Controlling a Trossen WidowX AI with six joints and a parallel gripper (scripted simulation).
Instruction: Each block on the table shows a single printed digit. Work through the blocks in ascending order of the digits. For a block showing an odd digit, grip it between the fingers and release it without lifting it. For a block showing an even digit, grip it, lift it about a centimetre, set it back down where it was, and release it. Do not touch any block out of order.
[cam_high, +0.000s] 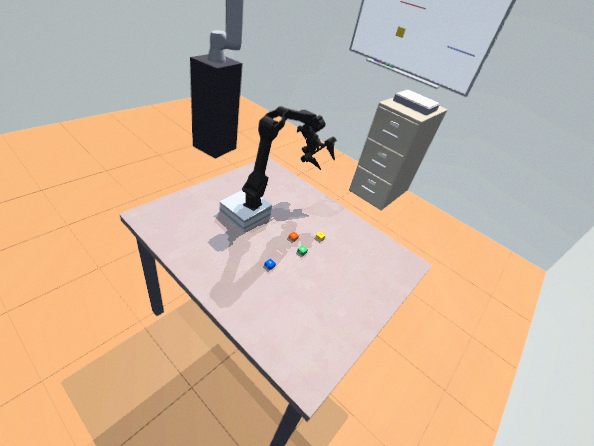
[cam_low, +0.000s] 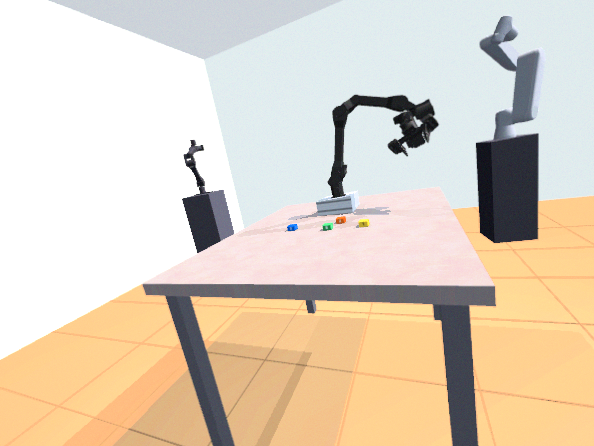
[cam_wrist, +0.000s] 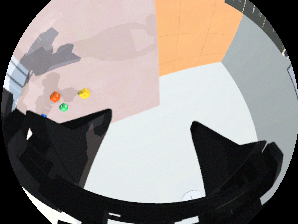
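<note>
My gripper tip is now 150 mm short of the yellow block, 220 mm to the left of it and 220 mm above it. The rest, counted from my gripper tip: blue block 70 mm ahead, 520 mm to the right, 220 mm below; orange block 50 mm ahead, 310 mm to the right, 220 mm below; green block 130 mm ahead, 360 mm to the right, 220 mm below.
</note>
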